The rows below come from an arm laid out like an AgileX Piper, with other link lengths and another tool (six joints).
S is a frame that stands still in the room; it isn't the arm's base.
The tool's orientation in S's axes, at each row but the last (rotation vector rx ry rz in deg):
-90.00, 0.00, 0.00
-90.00, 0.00, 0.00
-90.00, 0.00, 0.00
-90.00, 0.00, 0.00
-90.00, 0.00, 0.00
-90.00, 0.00, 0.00
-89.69, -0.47, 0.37
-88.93, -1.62, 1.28
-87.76, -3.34, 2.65
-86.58, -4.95, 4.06
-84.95, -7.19, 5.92
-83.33, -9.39, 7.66
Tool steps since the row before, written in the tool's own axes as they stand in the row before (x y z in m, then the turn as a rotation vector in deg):
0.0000, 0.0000, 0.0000, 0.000, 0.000, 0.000
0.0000, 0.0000, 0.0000, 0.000, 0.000, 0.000
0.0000, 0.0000, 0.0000, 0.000, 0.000, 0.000
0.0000, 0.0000, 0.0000, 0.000, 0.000, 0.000
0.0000, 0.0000, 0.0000, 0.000, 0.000, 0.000
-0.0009, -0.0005, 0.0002, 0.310, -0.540, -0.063
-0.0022, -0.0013, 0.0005, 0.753, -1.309, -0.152
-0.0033, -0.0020, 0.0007, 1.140, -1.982, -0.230
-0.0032, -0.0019, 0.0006, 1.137, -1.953, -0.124
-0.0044, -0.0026, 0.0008, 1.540, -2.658, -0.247
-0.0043, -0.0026, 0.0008, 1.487, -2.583, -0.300
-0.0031, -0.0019, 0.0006, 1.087, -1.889, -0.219
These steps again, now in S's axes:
0.0000, 0.0000, 0.0000, 0.000, 0.000, 0.000
0.0000, 0.0000, 0.0000, 0.000, 0.000, 0.000
0.0000, 0.0000, 0.0000, 0.000, 0.000, 0.000
0.0000, 0.0000, 0.0000, 0.000, 0.000, 0.000
0.0000, 0.0000, 0.0000, 0.000, 0.000, 0.000
-0.0009, 0.0002, 0.0005, 0.310, -0.063, 0.540
-0.0022, 0.0005, 0.0013, 0.753, -0.152, 1.309
-0.0033, 0.0006, 0.0020, 1.140, -0.230, 1.982
-0.0032, 0.0003, 0.0019, 1.130, -0.123, 1.957
-0.0045, 0.0002, 0.0026, 1.538, -0.246, 2.659
-0.0044, -0.0001, 0.0026, 1.494, -0.300, 2.579
-0.0032, -0.0002, 0.0019, 1.092, -0.219, 1.886

